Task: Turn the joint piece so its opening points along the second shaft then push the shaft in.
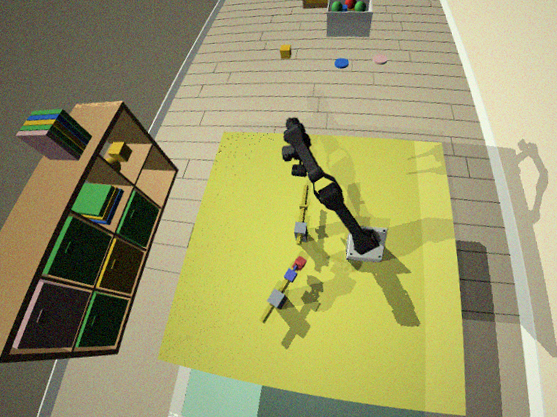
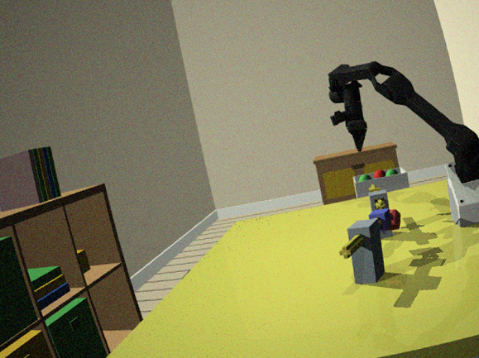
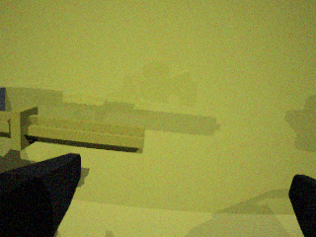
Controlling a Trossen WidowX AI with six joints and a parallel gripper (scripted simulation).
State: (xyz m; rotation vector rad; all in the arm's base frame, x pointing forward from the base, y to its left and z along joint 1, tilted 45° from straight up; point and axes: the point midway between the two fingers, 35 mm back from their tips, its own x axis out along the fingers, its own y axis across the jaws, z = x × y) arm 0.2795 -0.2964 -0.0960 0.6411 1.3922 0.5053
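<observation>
Right now the red joint piece is 2 cm behind my gripper tip, 40 cm to the left of it and 15 cm below it.
</observation>
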